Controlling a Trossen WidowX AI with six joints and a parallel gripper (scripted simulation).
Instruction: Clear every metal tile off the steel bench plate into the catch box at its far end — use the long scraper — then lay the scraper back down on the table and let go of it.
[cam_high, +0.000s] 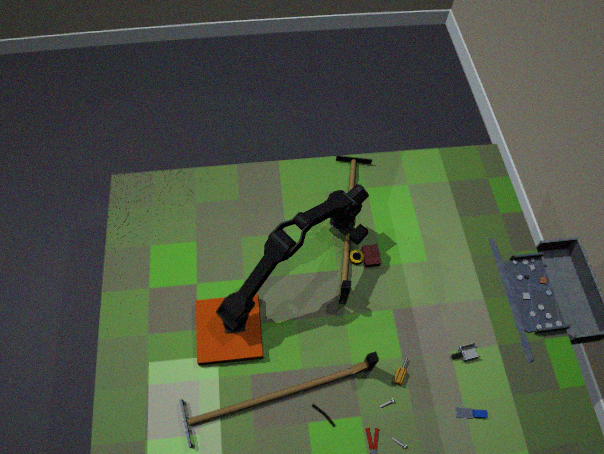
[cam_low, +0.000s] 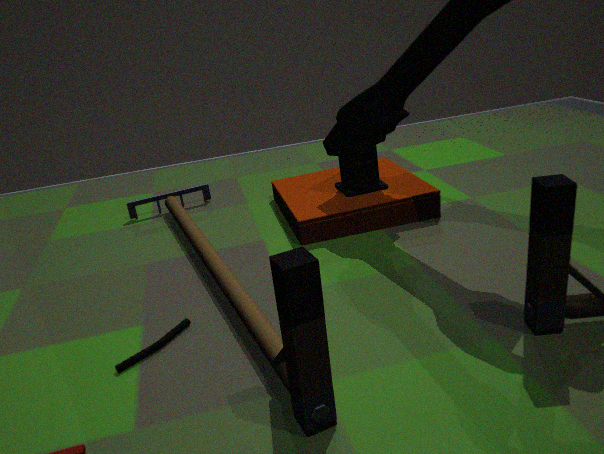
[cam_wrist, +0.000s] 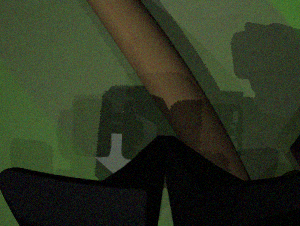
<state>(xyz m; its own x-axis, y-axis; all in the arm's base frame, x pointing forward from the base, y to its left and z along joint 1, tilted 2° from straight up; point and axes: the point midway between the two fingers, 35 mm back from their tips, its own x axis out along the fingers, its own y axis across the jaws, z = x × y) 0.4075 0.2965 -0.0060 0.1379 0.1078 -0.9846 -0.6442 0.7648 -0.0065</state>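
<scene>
My gripper tip is 20 mm short of the long scraper, 10 mm to the right of it and 50 mm below it. Also, from my gripper tip: yellow ring: 30 mm ahead, 110 mm to the right; black strip: 170 mm behind, 620 mm to the right, 10 mm below; red block: 80 mm ahead, 110 mm to the right.
</scene>
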